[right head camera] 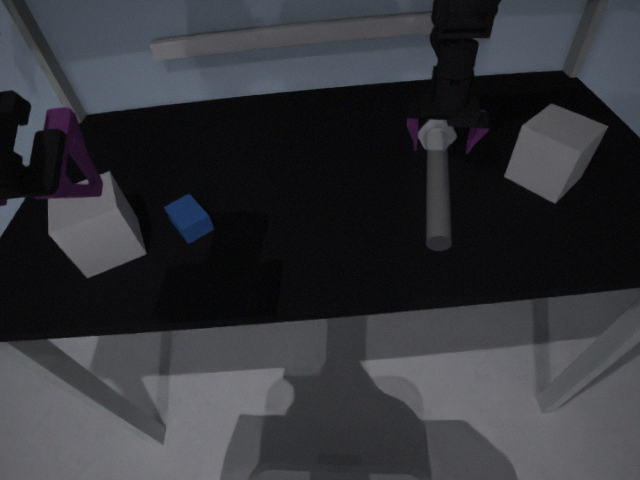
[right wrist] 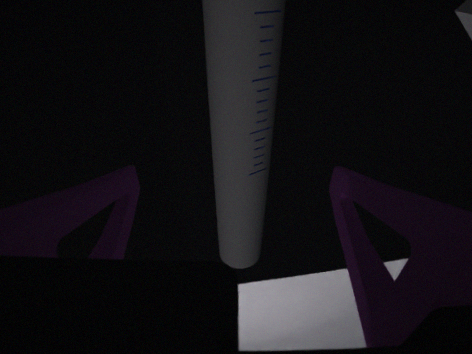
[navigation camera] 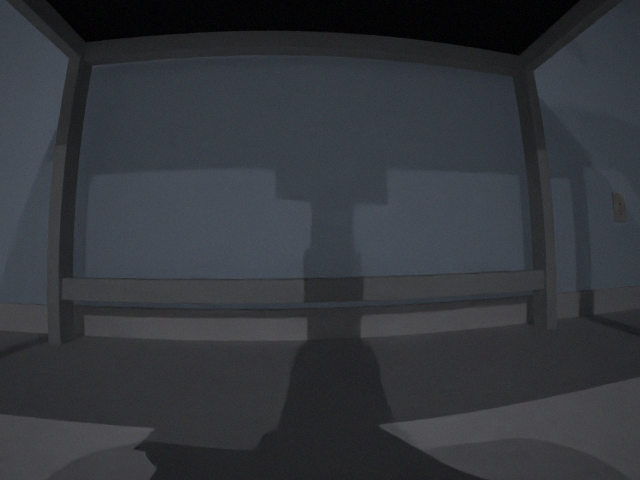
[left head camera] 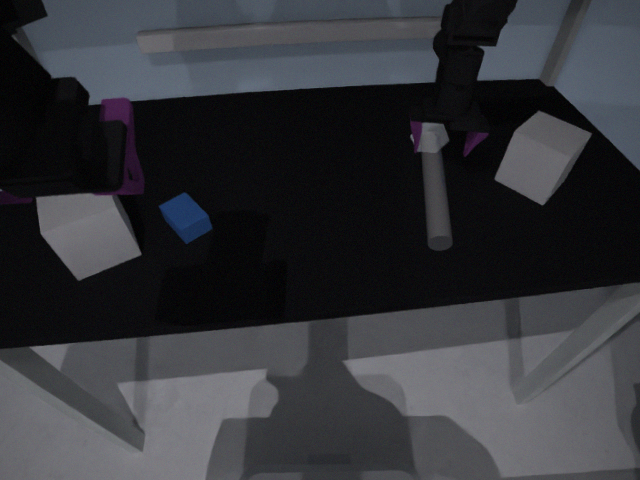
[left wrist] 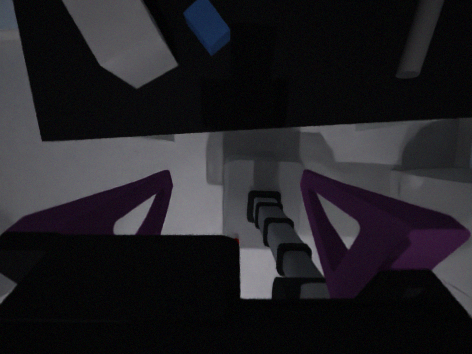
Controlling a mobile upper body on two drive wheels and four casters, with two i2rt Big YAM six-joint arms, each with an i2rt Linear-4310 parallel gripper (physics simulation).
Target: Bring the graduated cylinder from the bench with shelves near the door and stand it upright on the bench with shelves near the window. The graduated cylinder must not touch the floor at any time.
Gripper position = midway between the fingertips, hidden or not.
Note:
In view: my left gripper (left head camera: 86, 190), my right gripper (right wrist: 234, 176) and a graduated cylinder (right head camera: 435, 136).
The graduated cylinder also shows in the right wrist view (right wrist: 243, 52) and in the left head camera view (left head camera: 433, 137). My left gripper also shows in the right head camera view (right head camera: 52, 193) and in the left wrist view (left wrist: 236, 177). The navigation camera view misses the graduated cylinder: it is out of frame.

